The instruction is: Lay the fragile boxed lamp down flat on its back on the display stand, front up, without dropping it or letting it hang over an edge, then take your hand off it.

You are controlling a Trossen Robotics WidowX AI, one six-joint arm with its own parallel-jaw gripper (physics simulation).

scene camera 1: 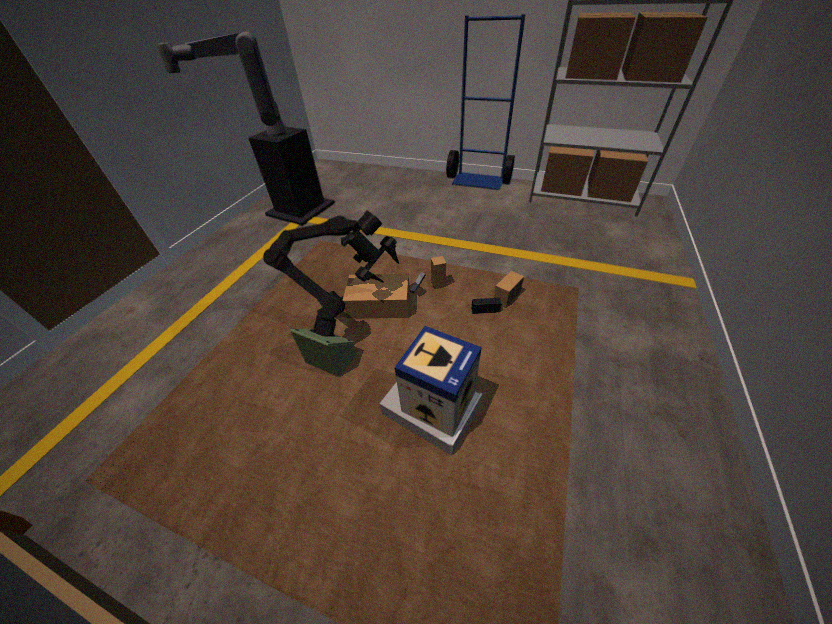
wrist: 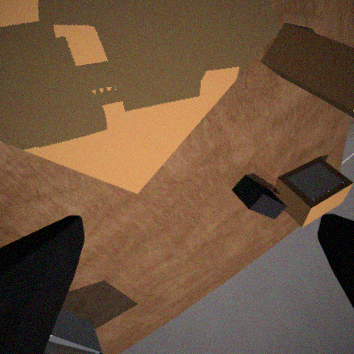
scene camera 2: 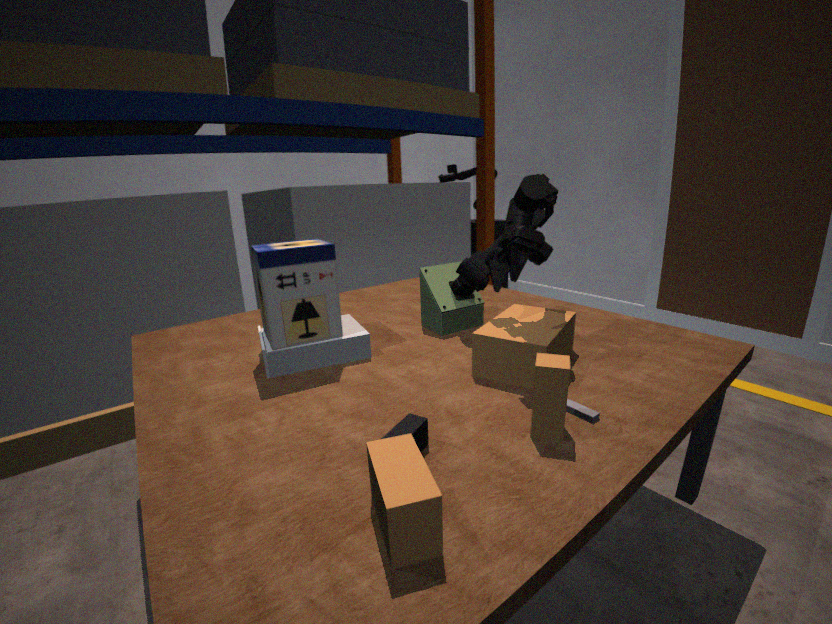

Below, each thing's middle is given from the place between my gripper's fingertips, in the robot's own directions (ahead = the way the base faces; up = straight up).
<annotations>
Right now my hand is 330 mm short of the black block (scene camera 2: 412, 424), 170 mm above it and 160 mm to the right of it. The rest, counted from my hand: stand (scene camera 2: 355, 345) 340 mm to the right, 340 mm ahead, 160 mm below.
</annotations>
